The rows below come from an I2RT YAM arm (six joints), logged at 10 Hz.
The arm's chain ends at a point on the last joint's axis. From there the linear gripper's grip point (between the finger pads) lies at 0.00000 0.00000 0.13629 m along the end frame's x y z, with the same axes.
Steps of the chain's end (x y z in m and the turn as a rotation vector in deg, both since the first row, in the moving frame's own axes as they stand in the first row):
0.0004 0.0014 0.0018 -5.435 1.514 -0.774
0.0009 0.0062 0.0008 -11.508 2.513 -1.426
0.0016 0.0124 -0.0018 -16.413 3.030 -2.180
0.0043 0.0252 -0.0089 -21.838 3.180 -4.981
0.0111 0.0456 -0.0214 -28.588 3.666 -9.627
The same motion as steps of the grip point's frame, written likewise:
0.0041 0.0143 0.0011 -5.435 1.514 -0.774
0.0072 0.0333 -0.0021 -11.508 2.513 -1.426
0.0094 0.0507 -0.0075 -16.413 3.030 -2.180
0.0139 0.0755 -0.0189 -21.838 3.180 -4.981
0.0250 0.1097 -0.0382 -28.588 3.666 -9.627

